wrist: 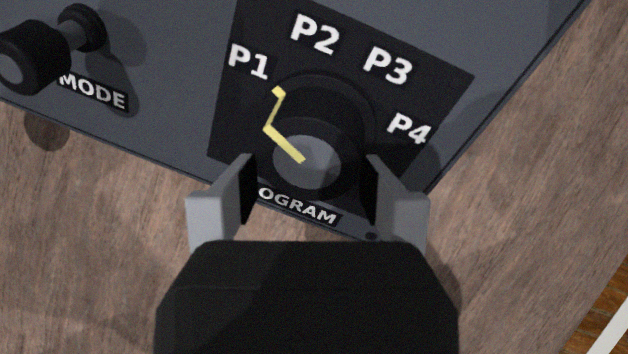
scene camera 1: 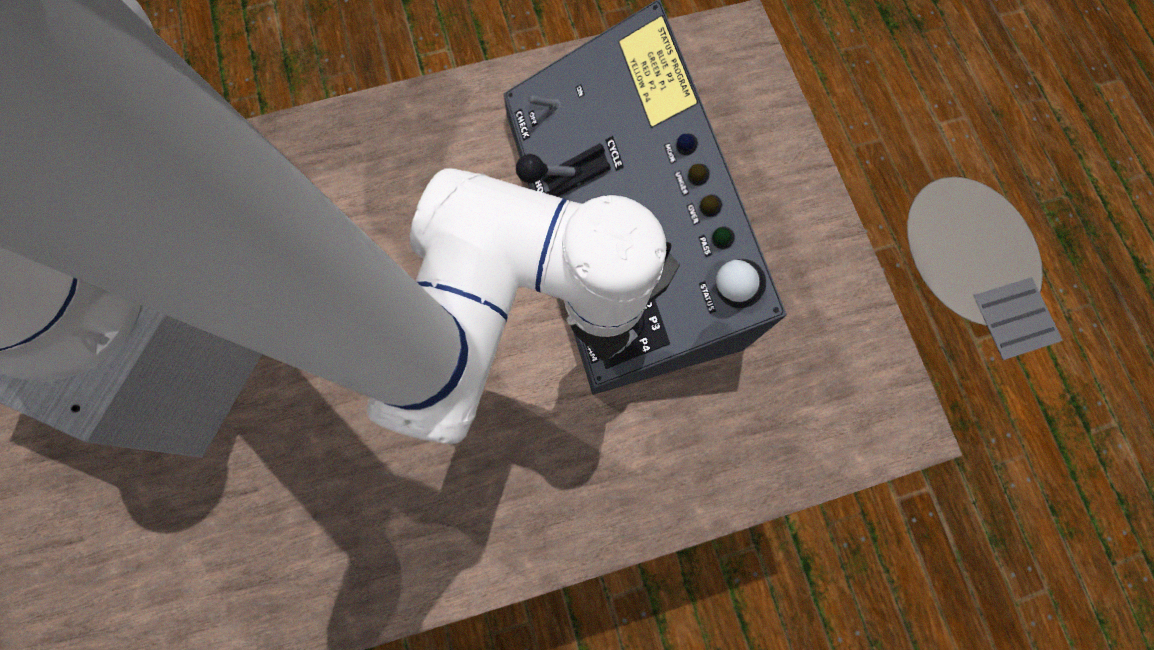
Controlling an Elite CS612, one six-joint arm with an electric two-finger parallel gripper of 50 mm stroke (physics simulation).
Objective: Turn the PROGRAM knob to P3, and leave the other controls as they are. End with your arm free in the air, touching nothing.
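Places are measured from the arm's base along level axes (x right, y ahead, z up), in millimetres.
Where they show: gripper, fingertip midpoint: (wrist: pixel 308 175); arm's base, link origin: (scene camera 1: pixel 50 296).
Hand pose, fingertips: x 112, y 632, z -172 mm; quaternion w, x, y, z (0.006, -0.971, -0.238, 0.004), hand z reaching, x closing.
Each offset is from my fingertips to the centre of the thing. "*": to the spot under its first point.
The PROGRAM knob {dx -7, dy +16, dz +14 mm} (wrist: pixel 325 127) is a round black knob with a grey cap and a yellow pointer line. In the wrist view its pointer {* dx -18, dy +13, dz +28 mm} (wrist: pixel 282 144) points toward the P1 label {* dx -48, dy +34, dz +6 mm} (wrist: pixel 248 62). The P3 label {* dx +5, dy +60, dz +17 mm} (wrist: pixel 388 65) (scene camera 1: pixel 654 322) is at the knob's upper right in the wrist view. My gripper (wrist: pixel 308 175) is open, its fingers at the left and right of the knob's near end, with nothing gripped. Whether a finger touches the knob I cannot tell. In the scene view the arm's wrist hides the knob and most of the gripper.
The grey panel (scene camera 1: pixel 637 181) also carries a MODE control {dx -126, dy +6, dz +10 mm} (wrist: pixel 37 56), a CYCLE lever with a black ball {dx -240, dy -68, dz +45 mm} (scene camera 1: pixel 531 167), a CHECK toggle {dx -364, dy -28, dz +15 mm} (scene camera 1: pixel 545 104), several small lamps and a white STATUS lamp {* dx -3, dy +152, dz +122 mm} (scene camera 1: pixel 738 280). A yellow label {* dx -343, dy +137, dz +77 mm} (scene camera 1: pixel 658 71) is at its far end.
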